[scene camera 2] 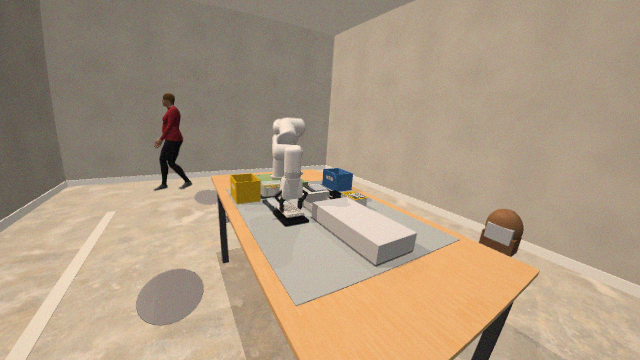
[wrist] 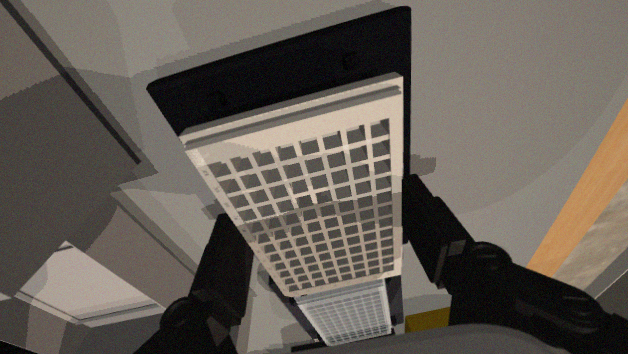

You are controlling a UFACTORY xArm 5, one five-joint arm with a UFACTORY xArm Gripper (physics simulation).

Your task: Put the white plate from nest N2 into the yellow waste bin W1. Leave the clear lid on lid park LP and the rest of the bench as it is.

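Pixels of known places: gripper, fingertip midpoint: [scene camera 2: 290, 210] [wrist: 320, 214]; arm's base, link origin: [scene camera 2: 279, 176].
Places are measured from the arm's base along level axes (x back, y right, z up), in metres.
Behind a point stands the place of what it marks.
Note:
The white plate [scene camera 2: 292, 210] @[x -0.684, y 0.188, z 0.020 m] [wrist: 320, 170] @[x -0.693, y 0.193, z 0.017 m], a grid of square wells, is between the fingers of my gripper [scene camera 2: 291, 207] @[x -0.661, y 0.187, z 0.011 m] [wrist: 320, 214] @[x -0.661, y 0.187, z 0.011 m]. My gripper is shut on its two long sides. The plate is slightly above the black nest [scene camera 2: 296, 221] @[x -0.727, y 0.186, z -0.018 m] [wrist: 280, 75] @[x -0.725, y 0.185, z -0.018 m], whose posts show beyond the plate's far edge. The clear lid [wrist: 345, 312] @[x -0.498, y 0.180, z -0.005 m] lies on a dark base behind the plate in the wrist view. The yellow waste bin [scene camera 2: 245, 189] @[x -0.388, y 0.337, z 0.048 m] [wrist: 427, 320] @[x -0.387, y 0.280, z -0.019 m] stands at the table's left edge, behind the nest in the scene view; a sliver shows in the wrist view.
A long pale box [scene camera 2: 362, 225] @[x -0.995, y 0.033, z 0.054 m] lies right of the nest. A blue bin [scene camera 2: 337, 180] @[x -0.383, y -0.266, z 0.050 m] and a yellow-edged rack [scene camera 2: 356, 196] @[x -0.689, y -0.183, z 0.047 m] stand farther back right. The arm partly hides items behind it. A person [scene camera 2: 171, 127] is on the floor beyond the table, at the left.

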